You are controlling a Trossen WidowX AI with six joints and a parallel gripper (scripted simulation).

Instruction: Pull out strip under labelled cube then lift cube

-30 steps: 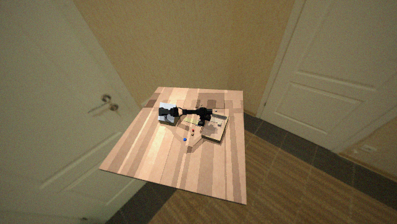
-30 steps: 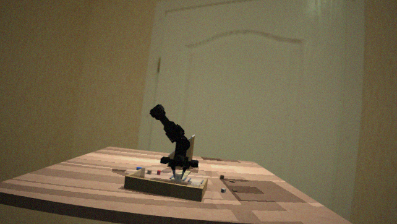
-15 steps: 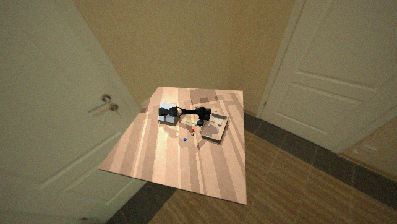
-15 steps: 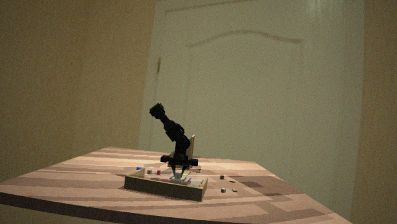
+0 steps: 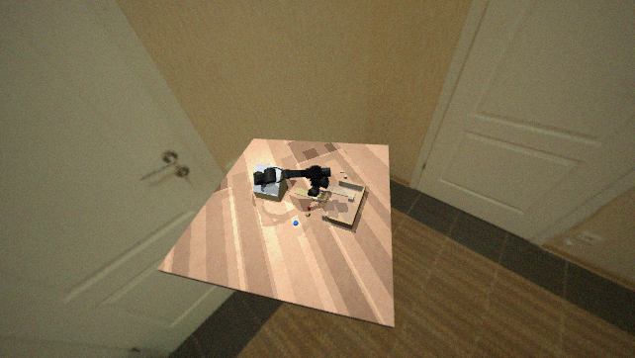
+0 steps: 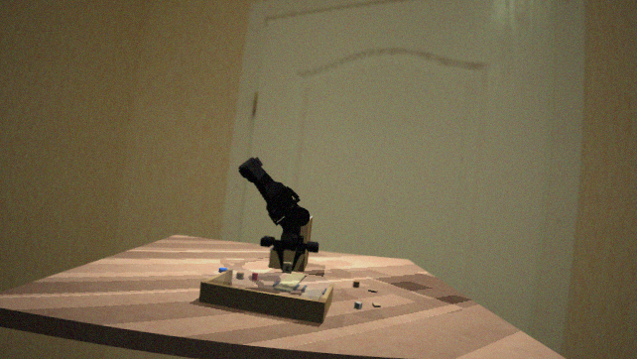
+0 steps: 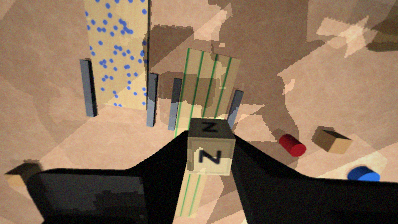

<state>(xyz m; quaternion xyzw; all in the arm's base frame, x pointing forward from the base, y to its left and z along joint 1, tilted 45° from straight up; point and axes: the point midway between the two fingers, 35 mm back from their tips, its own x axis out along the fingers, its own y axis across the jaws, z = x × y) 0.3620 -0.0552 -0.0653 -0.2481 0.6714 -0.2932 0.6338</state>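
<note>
Right now the red cylinder is 40 mm behind my gripper tip, 110 mm to the right of it and 40 mm below it. The rest, counted from my gripper tip: blue block 90 mm behind, 230 mm to the right, 50 mm below.
</note>
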